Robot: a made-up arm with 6 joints. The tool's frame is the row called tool.
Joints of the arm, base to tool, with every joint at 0 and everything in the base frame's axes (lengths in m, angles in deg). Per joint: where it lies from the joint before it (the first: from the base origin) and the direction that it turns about. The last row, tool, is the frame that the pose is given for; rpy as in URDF.
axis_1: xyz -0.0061 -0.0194 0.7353 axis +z
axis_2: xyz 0.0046 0.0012 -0.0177 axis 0 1 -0.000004
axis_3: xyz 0.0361 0.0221 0.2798 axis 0 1 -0.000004
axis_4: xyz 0.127 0 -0.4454 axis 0 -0.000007 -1
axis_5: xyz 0.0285 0.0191 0.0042 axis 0 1 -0.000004
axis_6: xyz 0.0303 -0.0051 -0.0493 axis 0 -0.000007 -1
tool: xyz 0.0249 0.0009 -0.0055 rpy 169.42 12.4 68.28
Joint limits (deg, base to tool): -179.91..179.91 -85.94..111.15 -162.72..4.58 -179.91..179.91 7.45..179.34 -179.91..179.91
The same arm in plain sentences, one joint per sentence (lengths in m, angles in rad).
The arm has six revolute joints in a row. What follows holds with every joint at zero, and every direction is one of the base frame's. Joint 1 lies 0.0061 m along -x and 0.0194 m along -y and 0.7353 m along +z from the base frame's origin and turns about +z, from -3.1400 to 3.1400 rad. Joint 2 lies 0.0046 m along +x and 0.0012 m along +y and 0.0177 m along -z from joint 1 and turns about +y, from -1.4999 to 1.9399 rad. Joint 3 lies 0.0361 m along +x and 0.0221 m along +y and 0.2798 m along +z from joint 2 and turns about +y, from -2.8400 to 0.0799 rad. Joint 4 lies 0.1270 m along +x and 0.4454 m along -z from joint 3 and turns about -z, from -3.1400 to 3.1400 rad. Joint 5 lies 0.0285 m along +x and 0.0191 m along +y and 0.0042 m along +z from joint 4 and turns about +y, from 0.1300 to 3.1301 rad. Joint 6 lies 0.0303 m along +x and 0.0051 m along -y and 0.0493 m along -z from joint 5 and turns about -z, from -3.1400 to 3.1400 rad. The tool frame, which is the frame that the pose is given for, lies 0.0249 m along +x and 0.0009 m along +y and 0.0055 m along -z from joint 6; its axes are the base frame's turned by roll 2.9569, pitch 0.2164 and yaw 1.1917 rad (as in URDF: about the fixed x, then y, then z).
